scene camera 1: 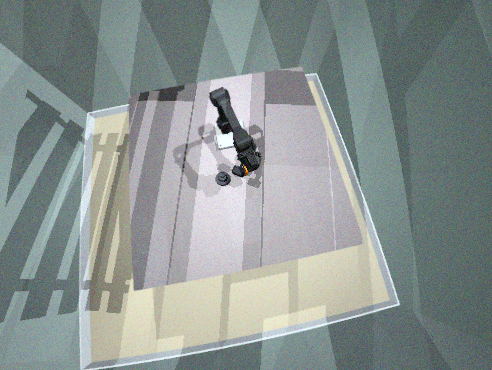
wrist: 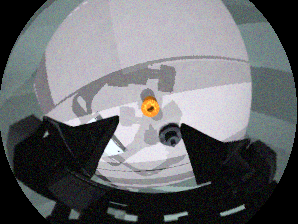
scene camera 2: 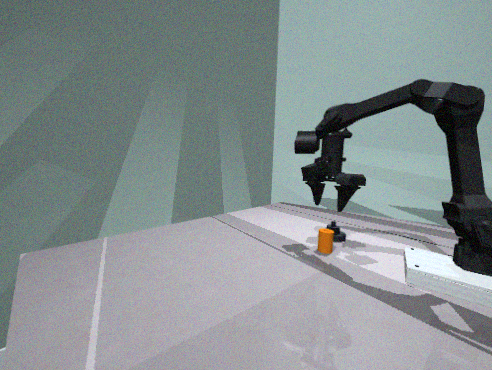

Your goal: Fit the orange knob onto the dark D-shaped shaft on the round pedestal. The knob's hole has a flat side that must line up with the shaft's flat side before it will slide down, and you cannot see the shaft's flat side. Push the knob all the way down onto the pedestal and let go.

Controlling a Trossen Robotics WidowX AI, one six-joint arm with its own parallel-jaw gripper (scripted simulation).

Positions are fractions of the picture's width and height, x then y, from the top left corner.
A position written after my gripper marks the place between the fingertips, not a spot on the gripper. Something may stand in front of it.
Note:
My gripper (scene camera 2: 0.67,0.56) is open, with nothing in its grasp.
My gripper shows as well in the wrist view (wrist: 0.51,0.55).

